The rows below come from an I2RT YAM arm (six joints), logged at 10 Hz.
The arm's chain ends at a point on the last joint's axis. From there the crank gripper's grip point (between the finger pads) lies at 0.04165 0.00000 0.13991 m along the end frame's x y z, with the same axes.
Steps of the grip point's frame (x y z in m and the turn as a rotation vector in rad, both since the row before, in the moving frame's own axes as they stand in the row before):
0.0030 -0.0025 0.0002 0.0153 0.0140 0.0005
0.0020 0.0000 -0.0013 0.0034 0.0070 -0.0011
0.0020 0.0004 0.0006 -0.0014 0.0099 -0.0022
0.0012 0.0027 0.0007 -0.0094 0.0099 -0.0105
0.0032 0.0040 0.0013 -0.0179 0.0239 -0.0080
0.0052 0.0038 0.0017 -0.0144 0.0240 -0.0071
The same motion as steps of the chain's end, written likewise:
0.0010 -0.0004 0.0008 0.0153 0.0140 0.0005
0.0010 0.0005 -0.0010 0.0034 0.0070 -0.0011
0.0006 0.0003 0.0010 -0.0014 0.0099 -0.0022
-0.0002 0.0018 0.0011 -0.0094 0.0099 -0.0105
-0.0001 0.0019 0.0024 -0.0179 0.0239 -0.0080
0.0018 0.0021 0.0028 -0.0144 0.0240 -0.0071

